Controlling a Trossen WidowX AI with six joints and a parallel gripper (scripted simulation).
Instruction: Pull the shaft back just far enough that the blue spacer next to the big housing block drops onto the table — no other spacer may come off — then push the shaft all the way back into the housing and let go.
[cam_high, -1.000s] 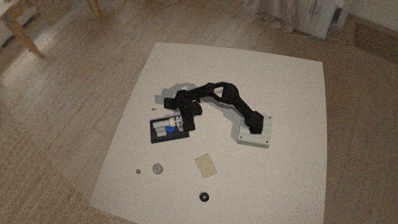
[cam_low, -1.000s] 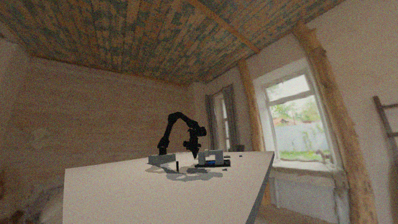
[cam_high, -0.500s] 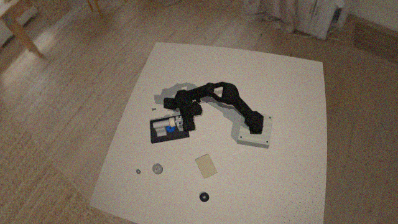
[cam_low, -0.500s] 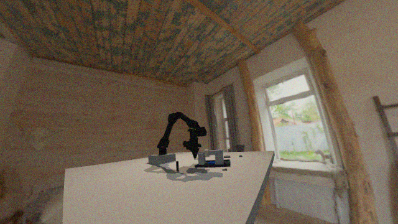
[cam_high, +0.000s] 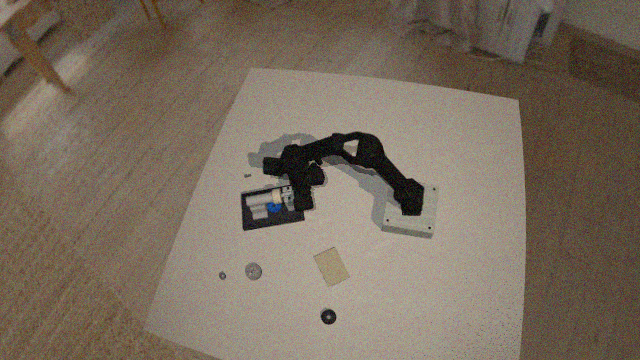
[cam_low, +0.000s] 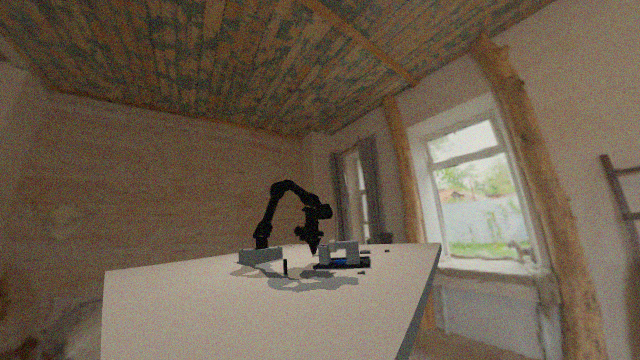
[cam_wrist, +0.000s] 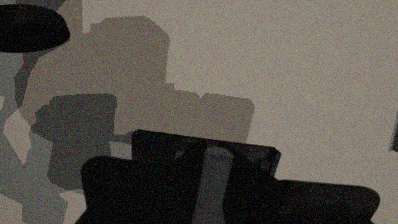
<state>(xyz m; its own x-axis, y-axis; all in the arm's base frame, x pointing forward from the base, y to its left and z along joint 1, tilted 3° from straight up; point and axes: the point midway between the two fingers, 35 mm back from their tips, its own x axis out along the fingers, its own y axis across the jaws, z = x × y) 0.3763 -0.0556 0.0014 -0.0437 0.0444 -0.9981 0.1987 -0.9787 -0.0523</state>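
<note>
The blue spacer lies 12 cm ahead of my gripper tip, 2 cm to the left of it and 4 cm below it. Round my gripper tip: tan card 10 cm behind, 25 cm to the left, 4 cm below; then small screw 25 cm ahead, 11 cm to the right, 4 cm below.
</note>
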